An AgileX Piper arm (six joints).
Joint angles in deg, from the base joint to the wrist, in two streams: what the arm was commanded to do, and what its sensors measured. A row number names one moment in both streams.
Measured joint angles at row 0: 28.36, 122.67, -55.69, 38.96, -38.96, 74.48
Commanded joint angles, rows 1 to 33: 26.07, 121.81, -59.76, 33.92, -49.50, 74.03; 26.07, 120.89, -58.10, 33.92, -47.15, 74.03; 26.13, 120.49, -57.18, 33.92, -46.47, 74.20; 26.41, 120.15, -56.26, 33.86, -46.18, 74.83; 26.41, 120.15, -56.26, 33.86, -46.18, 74.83; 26.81, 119.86, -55.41, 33.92, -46.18, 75.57; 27.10, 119.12, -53.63, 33.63, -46.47, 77.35; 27.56, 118.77, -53.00, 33.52, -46.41, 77.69; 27.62, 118.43, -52.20, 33.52, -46.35, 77.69; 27.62, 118.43, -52.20, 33.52, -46.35, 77.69; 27.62, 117.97, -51.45, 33.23, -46.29, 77.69; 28.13, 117.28, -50.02, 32.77, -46.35, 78.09; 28.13, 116.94, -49.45, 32.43, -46.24, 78.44; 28.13, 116.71, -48.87, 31.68, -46.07, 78.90; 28.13, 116.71, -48.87, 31.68, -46.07, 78.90; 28.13, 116.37, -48.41, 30.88, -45.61, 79.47; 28.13, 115.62, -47.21, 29.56, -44.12, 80.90; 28.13, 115.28, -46.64, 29.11, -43.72, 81.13; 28.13, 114.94, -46.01, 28.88, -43.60, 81.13; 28.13, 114.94, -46.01, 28.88, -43.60, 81.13; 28.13, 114.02, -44.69, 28.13, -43.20, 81.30; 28.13, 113.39, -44.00, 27.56, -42.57, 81.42; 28.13, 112.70, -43.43, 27.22, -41.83, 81.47; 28.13, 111.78, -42.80, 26.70, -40.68, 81.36; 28.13, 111.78, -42.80, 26.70, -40.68, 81.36; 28.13, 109.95, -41.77, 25.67, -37.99, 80.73; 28.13, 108.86, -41.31, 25.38, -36.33, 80.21; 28.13, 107.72, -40.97, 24.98, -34.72, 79.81; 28.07, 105.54, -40.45, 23.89, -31.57, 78.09; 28.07, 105.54, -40.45, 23.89, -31.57, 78.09; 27.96, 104.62, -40.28, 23.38, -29.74, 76.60; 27.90, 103.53, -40.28, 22.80, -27.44, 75.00; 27.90, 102.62, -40.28, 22.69, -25.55, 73.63
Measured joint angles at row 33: 28.07, 104.56, -40.57, 24.06, -29.22, 76.89
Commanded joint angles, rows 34 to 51: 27.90, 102.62, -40.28, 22.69, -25.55, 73.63; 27.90, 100.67, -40.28, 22.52, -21.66, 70.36; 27.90, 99.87, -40.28, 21.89, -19.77, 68.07; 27.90, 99.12, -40.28, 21.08, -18.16, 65.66; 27.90, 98.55, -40.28, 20.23, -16.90, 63.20; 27.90, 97.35, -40.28, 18.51, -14.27, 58.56; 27.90, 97.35, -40.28, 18.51, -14.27, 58.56; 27.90, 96.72, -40.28, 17.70, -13.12, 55.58; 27.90, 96.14, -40.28, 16.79, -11.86, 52.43; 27.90, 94.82, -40.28, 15.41, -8.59, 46.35; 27.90, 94.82, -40.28, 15.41, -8.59, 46.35; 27.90, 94.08, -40.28, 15.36, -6.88, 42.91; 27.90, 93.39, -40.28, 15.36, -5.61, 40.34; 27.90, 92.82, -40.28, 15.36, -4.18, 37.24; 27.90, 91.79, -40.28, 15.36, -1.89, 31.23; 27.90, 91.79, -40.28, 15.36, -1.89, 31.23; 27.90, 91.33, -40.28, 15.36, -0.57, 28.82; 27.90, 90.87, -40.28, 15.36, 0.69, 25.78
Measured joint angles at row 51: 28.02, 91.96, -40.39, 16.10, -1.95, 31.97
